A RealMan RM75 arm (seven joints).
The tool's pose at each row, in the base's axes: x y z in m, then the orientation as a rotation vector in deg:
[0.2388 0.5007 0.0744 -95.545 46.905 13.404]
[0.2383 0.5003 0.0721 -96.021 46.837 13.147]
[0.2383 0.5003 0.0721 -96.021 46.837 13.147]
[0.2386 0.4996 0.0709 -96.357 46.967 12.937]
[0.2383 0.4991 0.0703 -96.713 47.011 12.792]
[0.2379 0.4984 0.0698 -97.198 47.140 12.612]
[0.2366 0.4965 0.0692 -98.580 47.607 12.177]
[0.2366 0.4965 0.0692 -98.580 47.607 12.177]
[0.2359 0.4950 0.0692 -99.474 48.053 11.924]
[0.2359 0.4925 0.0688 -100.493 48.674 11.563]
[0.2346 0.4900 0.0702 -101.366 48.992 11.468]
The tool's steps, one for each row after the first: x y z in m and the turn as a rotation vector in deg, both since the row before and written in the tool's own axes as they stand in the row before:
[0.0011 0.0021 0.0001 -0.329 0.243 -0.295]
[0.0000 0.0000 0.0000 0.000 0.000 0.000]
[0.0012 0.0008 -0.0002 -0.242 0.295 -0.107]
[0.0003 0.0007 -0.0004 -0.274 0.210 -0.134]
[0.0003 0.0007 -0.0006 -0.387 0.317 -0.129]
[0.0001 0.0014 -0.0019 -1.143 0.916 -0.261]
[0.0000 0.0000 0.0000 0.000 0.000 0.000]
[0.0001 0.0006 -0.0015 -0.768 0.658 -0.060]
[0.0013 0.0006 -0.0021 -0.866 0.857 -0.029]
[-0.0006 0.0000 -0.0031 -0.790 0.481 -0.061]

